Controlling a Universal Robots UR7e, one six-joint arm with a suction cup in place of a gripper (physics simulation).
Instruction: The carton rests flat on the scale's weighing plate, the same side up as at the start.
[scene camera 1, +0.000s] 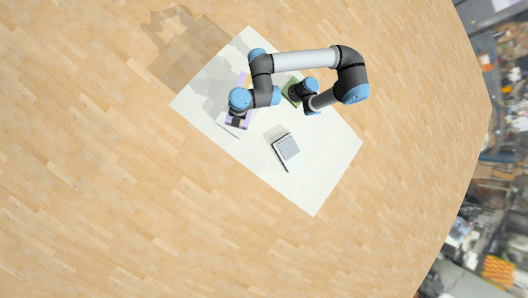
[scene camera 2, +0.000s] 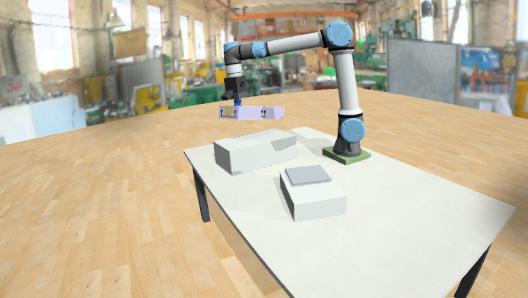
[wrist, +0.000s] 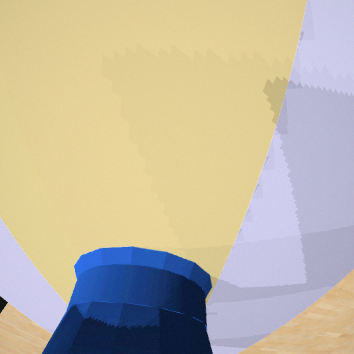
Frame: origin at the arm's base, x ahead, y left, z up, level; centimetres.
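Where they show: hand, its tool point: (wrist: 140, 259); arm's base, origin of its link: (scene camera 1: 296, 93) (scene camera 2: 347, 151).
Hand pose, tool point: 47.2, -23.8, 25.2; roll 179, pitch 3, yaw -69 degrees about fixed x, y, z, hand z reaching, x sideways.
Observation:
Things, the pixels of their centre, and the offset from my tool point, as dx, dy, dz. Level surfaces: height alone.
- lavender carton, middle of its body: (wrist: 148, 306) (scene camera 2: 253, 112) (scene camera 1: 243, 99) -9.0, -3.0, -3.7
- white scale, middle of its body: (scene camera 2: 310, 189) (scene camera 1: 289, 152) -4.8, +47.0, -23.8
- pale block, middle of its body: (scene camera 2: 255, 149) (scene camera 1: 242, 110) -7.8, -1.2, -22.2
- white table, height of its surface: dz -28.1
The lavender carton (scene camera 1: 247, 121) (scene camera 2: 250, 113) (wrist: 175, 125) with a yellow band along its top hangs in the air, roughly level, clear above a pale block. My suction gripper (scene camera 2: 237, 103) (wrist: 142, 260) has its blue cup on the carton's top, near one end, and holds it. In the first scene view the arm hides the cup and part of the carton. The white scale (scene camera 2: 320, 206) (scene camera 1: 294, 164) stands on the table apart from the carton. Its grey weighing plate (scene camera 2: 308, 175) (scene camera 1: 288, 147) is bare.
The pale block (scene camera 2: 257, 155) stands on the white table (scene camera 1: 320, 185) (scene camera 2: 390, 220) beside the scale. The arm's base stands on a green plate (scene camera 2: 346, 158) (scene camera 1: 287, 91) near the table's far edge.

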